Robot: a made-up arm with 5 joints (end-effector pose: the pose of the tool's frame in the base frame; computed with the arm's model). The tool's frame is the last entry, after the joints.
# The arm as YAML. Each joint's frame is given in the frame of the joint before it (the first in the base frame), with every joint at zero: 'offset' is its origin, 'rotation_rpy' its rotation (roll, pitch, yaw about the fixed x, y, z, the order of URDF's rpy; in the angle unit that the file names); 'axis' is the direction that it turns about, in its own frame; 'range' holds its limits. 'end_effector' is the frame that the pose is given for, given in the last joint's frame.
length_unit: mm
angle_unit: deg
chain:
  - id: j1
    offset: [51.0, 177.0, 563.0]
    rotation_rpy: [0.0, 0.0, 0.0]
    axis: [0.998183, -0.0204, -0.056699]
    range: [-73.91, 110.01]
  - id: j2
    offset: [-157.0, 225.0, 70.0]
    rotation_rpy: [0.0, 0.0, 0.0]
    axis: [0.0, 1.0, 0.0]
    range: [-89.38, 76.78]
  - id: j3
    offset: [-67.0, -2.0, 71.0]
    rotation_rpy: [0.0, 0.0, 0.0]
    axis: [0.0, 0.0, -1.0]
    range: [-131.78, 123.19]
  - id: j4
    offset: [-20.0, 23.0, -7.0]
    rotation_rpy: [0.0, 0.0, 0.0]
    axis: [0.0, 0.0, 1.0]
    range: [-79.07, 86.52]
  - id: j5
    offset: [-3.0, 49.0, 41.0]
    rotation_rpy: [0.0, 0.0, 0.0]
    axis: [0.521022, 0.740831, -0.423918]
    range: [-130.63, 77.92]
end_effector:
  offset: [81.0, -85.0, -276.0]
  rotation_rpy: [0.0, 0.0, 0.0]
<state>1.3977 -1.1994 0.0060 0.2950 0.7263</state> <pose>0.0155 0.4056 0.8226 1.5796 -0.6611 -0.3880</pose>
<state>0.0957 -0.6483 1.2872 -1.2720 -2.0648</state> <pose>-0.4276 0.1965 0.7267 -1.2854 0.2456 -1.4045</pose>
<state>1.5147 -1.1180 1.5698 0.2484 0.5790</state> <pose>0.0733 0.2164 0.8727 2.5646 0.1851 -1.6780</pose>
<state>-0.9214 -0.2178 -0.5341 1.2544 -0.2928</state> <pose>-0.1640 0.3471 0.2180 -0.6908 0.4793 2.0304</pose>
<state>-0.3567 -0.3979 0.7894 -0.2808 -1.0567</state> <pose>-0.1020 0.2047 0.6750 -1.0820 -0.8956 -0.5663</pose>
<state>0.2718 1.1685 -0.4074 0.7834 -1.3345</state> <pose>0.0154 0.6328 0.7751 1.0041 -0.6017 1.1654</pose>
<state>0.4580 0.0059 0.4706 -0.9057 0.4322</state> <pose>-0.1543 0.4902 0.5768 0.7840 0.4662 -1.5334</pose>
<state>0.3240 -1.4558 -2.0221 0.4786 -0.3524</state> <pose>0.0013 0.5371 0.5662 -1.5428 -1.0445 2.0345</pose>
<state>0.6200 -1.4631 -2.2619 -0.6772 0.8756</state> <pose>0.0457 0.3078 0.5068 -0.2780 -0.6607 0.4903</pose>
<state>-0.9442 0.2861 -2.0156 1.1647 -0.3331</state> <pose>-0.3810 0.3236 0.3864 0.8669 1.0961 2.7515</pose>
